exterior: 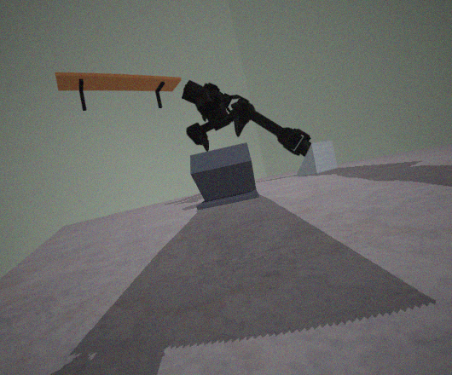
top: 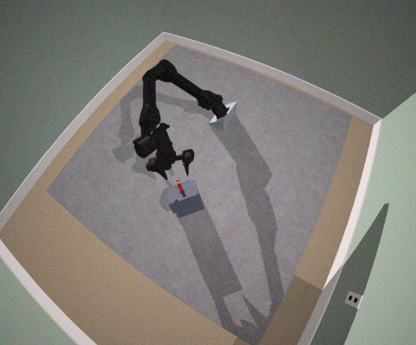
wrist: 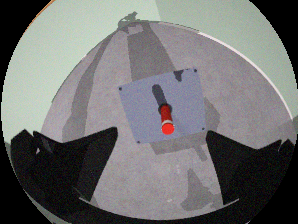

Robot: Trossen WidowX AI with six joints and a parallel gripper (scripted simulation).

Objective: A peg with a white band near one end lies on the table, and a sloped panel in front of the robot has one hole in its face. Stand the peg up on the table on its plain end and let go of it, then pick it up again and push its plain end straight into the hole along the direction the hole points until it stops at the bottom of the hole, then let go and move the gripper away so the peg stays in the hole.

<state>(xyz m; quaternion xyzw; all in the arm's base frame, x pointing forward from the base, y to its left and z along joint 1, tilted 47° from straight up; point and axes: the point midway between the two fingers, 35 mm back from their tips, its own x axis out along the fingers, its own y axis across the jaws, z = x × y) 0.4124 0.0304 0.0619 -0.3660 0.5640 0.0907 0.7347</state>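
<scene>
The red peg is 40 mm below my gripper tip, 20 mm ahead of it and 10 mm to the left of it. The rest, counted from my gripper tip: sloped panel: 80 mm below, 50 mm ahead, 40 mm to the left.
</scene>
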